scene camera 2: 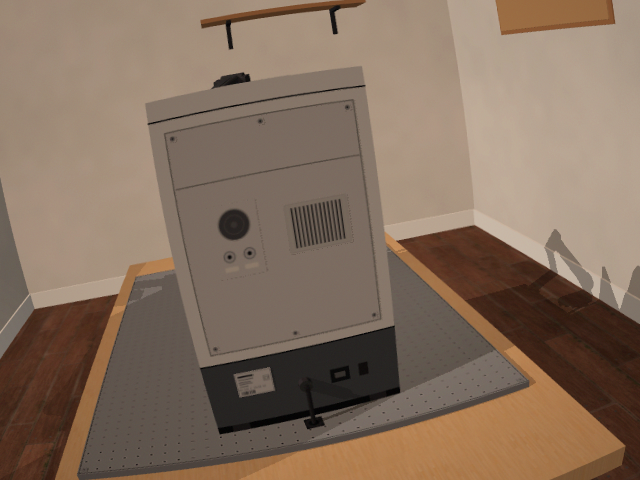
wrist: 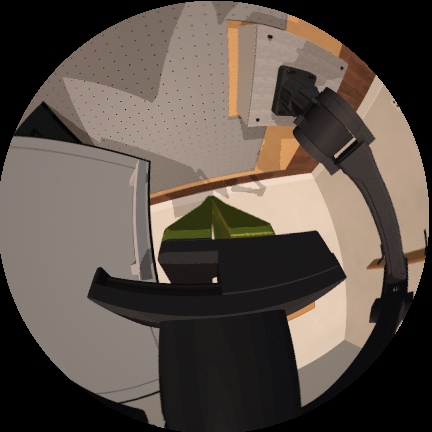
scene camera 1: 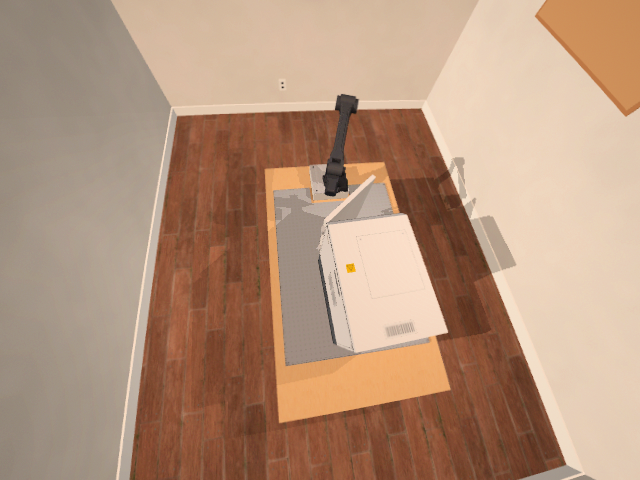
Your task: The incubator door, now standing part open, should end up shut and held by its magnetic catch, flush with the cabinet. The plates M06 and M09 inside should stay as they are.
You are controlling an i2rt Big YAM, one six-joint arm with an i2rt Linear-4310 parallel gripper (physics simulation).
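Frame: origin at the arm's base, x ahead, y left, z up, level; metres.
Where they show: gripper, fingertip midpoint: (wrist: 210,201) (scene camera 1: 346,189); arm's base, origin of the base link: (wrist: 291,91).
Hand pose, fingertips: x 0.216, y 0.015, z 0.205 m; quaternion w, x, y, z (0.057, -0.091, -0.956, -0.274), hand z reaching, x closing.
Each offset is from my fingertips to the centre of the thing. "spot": to the spot under its first point. Level surfaces: height alone.
The incubator cabinet (scene camera 1: 395,315) (scene camera 2: 279,304) is a white box on a dark base. It shows from above in scene camera 1 and from the back in scene camera 2. Its door (scene camera 1: 350,199) (wrist: 70,240) stands part open, angled out toward the arm's base. In the wrist view the door's broad grey face fills the left, with a raised upright strip like a handle @(spot: dx +0.076, dy +0.010, dz +0.003 m) (wrist: 144,225) along its edge. My gripper (wrist: 210,201) is shut and empty, its green fingertips together, to the right of that edge in the wrist view; contact cannot be told. Plates M06 and M09 are hidden.
The arm (scene camera 1: 339,136) (scene camera 2: 232,80) (wrist: 382,205) rises from a grey base plate (scene camera 1: 318,175) (wrist: 265,75) at the wooden table's end. A perforated grey board @(dz -0.275 m) (scene camera 1: 299,289) (scene camera 2: 139,372) (wrist: 200,95) lies under the cabinet. A short dark post @(spot: dx +0.800, dy -0.035, dz -0.236 m) (scene camera 2: 310,405) stands behind it.
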